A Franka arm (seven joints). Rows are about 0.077 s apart.
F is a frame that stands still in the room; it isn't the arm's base.
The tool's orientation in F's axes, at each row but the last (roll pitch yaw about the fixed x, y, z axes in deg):
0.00, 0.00, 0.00
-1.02, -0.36, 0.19
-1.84, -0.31, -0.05
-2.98, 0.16, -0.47
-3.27, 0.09, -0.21
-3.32, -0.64, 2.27
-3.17, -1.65, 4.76
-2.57, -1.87, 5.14
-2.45, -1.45, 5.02
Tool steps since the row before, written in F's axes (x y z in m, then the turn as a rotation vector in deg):
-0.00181, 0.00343, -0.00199, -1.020, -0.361, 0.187
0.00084, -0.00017, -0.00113, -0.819, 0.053, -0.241
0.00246, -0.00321, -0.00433, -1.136, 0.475, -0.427
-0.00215, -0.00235, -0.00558, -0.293, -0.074, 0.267
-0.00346, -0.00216, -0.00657, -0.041, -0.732, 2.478
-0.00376, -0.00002, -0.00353, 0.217, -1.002, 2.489
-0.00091, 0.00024, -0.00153, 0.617, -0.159, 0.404
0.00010, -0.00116, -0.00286, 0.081, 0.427, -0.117
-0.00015, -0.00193, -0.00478, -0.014, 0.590, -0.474
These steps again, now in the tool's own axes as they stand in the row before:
-0.00181, 0.00343, -0.00199, -1.020, -0.361, 0.187
0.00083, -0.00015, -0.00114, -0.820, 0.060, -0.235
0.00244, -0.00307, -0.00444, -1.139, 0.487, -0.405
-0.00212, -0.00207, -0.00570, -0.293, -0.090, 0.262
-0.00344, -0.00179, -0.00669, -0.042, -0.872, 2.432
-0.00380, 0.00033, -0.00347, 0.205, -1.152, 2.424
-0.00093, 0.00040, -0.00148, 0.613, -0.231, 0.374
-0.00010, -0.00103, -0.00291, 0.115, 0.423, -0.102
-0.00044, -0.00170, -0.00485, 0.026, 0.609, -0.449

